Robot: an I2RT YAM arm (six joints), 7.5 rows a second.
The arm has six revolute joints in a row. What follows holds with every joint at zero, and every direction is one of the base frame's. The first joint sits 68 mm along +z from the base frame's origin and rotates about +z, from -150 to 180 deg. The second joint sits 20 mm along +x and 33.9 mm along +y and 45.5 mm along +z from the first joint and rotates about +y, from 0 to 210 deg. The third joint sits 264 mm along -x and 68.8 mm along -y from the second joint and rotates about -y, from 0 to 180 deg. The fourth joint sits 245 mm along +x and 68.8 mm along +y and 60 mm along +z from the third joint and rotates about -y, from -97 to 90 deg. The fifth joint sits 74 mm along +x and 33.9 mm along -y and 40.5 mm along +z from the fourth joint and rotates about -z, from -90 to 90 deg. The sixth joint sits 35.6 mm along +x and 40.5 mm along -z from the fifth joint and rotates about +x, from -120 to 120 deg. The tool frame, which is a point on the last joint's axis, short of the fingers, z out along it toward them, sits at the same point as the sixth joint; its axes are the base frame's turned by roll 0, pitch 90 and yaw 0 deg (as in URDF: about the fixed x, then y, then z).
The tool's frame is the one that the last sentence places.
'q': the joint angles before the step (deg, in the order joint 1, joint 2, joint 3, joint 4, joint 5, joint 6). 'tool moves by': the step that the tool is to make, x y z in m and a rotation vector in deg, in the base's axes. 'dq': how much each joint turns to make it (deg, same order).
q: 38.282 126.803 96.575 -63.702 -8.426 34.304
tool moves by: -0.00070 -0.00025 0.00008 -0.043 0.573 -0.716
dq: 0.001 0.000 -0.001 -0.370 -0.372 0.700
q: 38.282 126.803 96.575 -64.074 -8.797 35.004
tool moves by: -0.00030 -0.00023 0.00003 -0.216 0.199 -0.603
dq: 0.001 -0.001 -0.002 -0.196 0.000 0.613
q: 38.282 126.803 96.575 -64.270 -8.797 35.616
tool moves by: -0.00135 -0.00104 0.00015 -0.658 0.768 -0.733
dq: 0.001 0.000 -0.001 -0.897 -0.023 0.743
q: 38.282 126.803 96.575 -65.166 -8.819 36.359
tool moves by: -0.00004 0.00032 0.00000 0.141 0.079 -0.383
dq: 0.022 0.001 0.001 0.086 -0.197 0.393
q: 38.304 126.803 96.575 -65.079 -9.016 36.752
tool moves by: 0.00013 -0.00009 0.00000 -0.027 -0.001 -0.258
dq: -0.021 0.000 0.002 0.021 0.000 0.241
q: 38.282 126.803 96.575 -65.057 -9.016 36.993
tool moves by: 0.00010 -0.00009 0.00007 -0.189 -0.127 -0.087
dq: 0.000 0.000 0.021 -0.022 0.218 0.109
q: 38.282 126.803 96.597 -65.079 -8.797 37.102
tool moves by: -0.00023 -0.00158 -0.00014 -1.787 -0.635 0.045
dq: 0.001 0.001 -0.021 -0.568 1.792 0.132
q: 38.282 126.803 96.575 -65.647 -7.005 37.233
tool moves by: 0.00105 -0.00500 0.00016 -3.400 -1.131 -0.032
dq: -0.349 -0.001 0.021 -1.225 3.388 0.065
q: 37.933 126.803 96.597 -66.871 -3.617 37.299
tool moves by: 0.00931 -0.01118 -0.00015 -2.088 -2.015 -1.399
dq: -1.792 0.000 0.000 0.349 2.907 -0.044
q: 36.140 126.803 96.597 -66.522 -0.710 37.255
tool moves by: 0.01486 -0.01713 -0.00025 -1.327 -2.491 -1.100
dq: -2.928 0.000 0.000 1.312 2.688 -1.552
